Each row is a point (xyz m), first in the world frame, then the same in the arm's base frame.
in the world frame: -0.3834 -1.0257 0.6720
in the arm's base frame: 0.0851 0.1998 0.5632
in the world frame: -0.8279 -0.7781 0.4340
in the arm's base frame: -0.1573 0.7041 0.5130
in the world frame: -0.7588 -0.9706 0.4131
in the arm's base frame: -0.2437 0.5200 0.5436
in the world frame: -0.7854 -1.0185 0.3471
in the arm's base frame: -0.3276 0.5094 0.5291
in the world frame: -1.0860 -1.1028 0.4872
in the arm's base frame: -0.4297 0.6472 0.8251
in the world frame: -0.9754 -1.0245 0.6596
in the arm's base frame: -0.2162 0.6131 0.8617
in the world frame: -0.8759 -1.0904 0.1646
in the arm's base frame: -0.5343 0.5349 0.4719
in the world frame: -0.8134 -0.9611 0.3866
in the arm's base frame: -0.2832 0.5668 0.5484
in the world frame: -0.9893 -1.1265 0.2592
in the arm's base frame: -0.5473 0.5806 0.6163
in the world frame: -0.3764 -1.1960 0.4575
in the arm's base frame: -0.1492 0.0897 0.4735
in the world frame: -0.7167 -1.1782 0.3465
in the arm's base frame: -0.3824 0.3475 0.5610
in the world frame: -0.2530 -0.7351 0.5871
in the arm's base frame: 0.2540 0.3235 0.3086
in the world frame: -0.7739 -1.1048 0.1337
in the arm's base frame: -0.5123 0.4561 0.4020
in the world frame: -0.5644 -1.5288 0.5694
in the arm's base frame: -0.3521 -0.0262 0.7961
